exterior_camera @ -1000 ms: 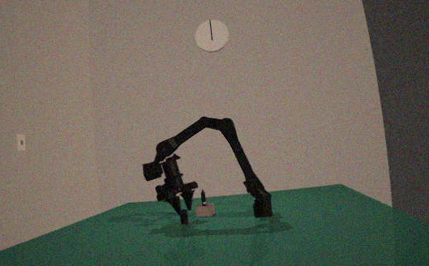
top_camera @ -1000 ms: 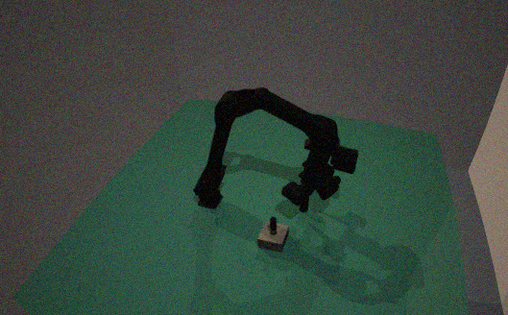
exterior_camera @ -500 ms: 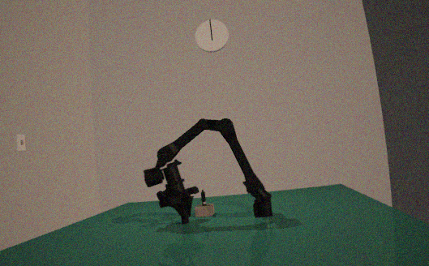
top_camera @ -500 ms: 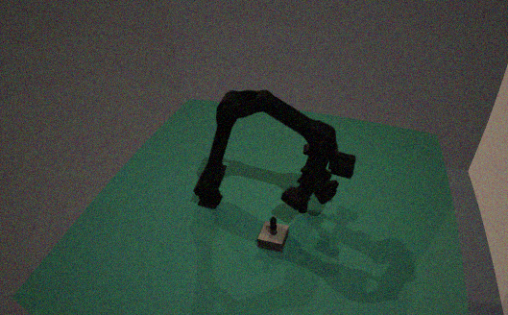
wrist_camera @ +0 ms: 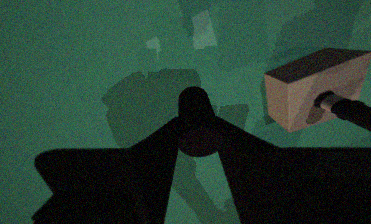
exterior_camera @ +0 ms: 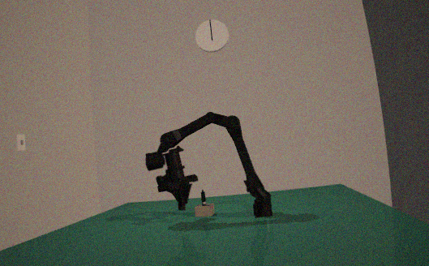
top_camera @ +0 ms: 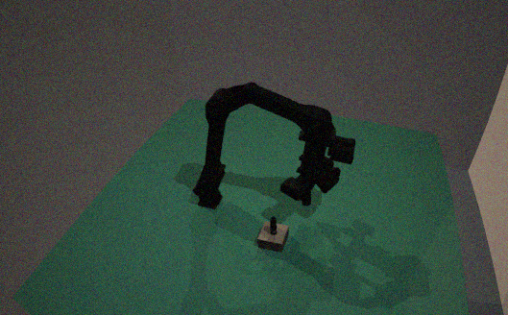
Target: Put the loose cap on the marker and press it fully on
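The tan holder block is 130 mm to the right of my gripper tip, 50 mm below it and 50 mm behind it. The rest, counted from my gripper tip: dark cap: 10 mm ahead, 10 mm above.
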